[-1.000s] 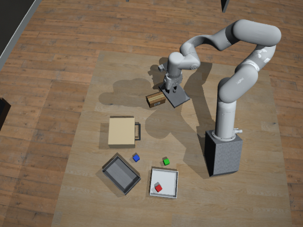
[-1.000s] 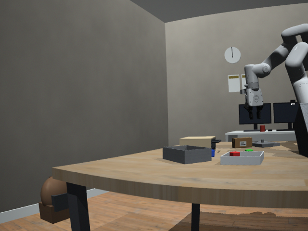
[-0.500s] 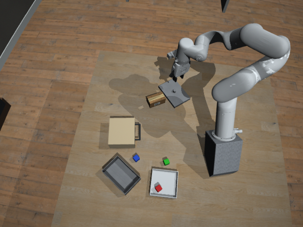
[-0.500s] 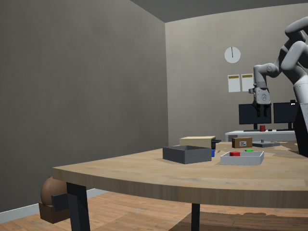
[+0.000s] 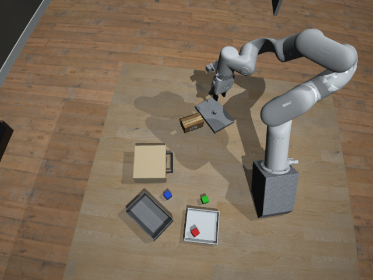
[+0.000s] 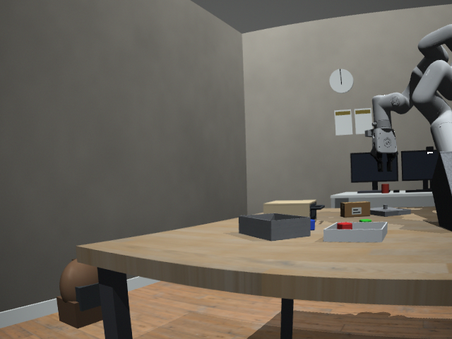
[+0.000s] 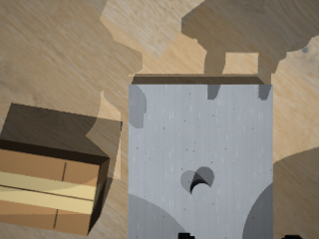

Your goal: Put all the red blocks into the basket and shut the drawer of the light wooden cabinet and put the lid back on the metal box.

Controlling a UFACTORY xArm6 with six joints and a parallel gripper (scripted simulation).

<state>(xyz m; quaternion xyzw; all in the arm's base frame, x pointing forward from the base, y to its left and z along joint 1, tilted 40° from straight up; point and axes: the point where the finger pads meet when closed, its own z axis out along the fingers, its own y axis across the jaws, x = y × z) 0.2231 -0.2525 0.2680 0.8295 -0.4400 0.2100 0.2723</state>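
The grey lid lies 170 mm below my hand. The rest, counted from my hand: light wooden cabinet (320 mm ahead, 300 mm to the left, 150 mm below); then brown cardboard box (120 mm ahead, 70 mm to the left, 150 mm below); then drawer (310 mm ahead, 300 mm to the left, 150 mm below).
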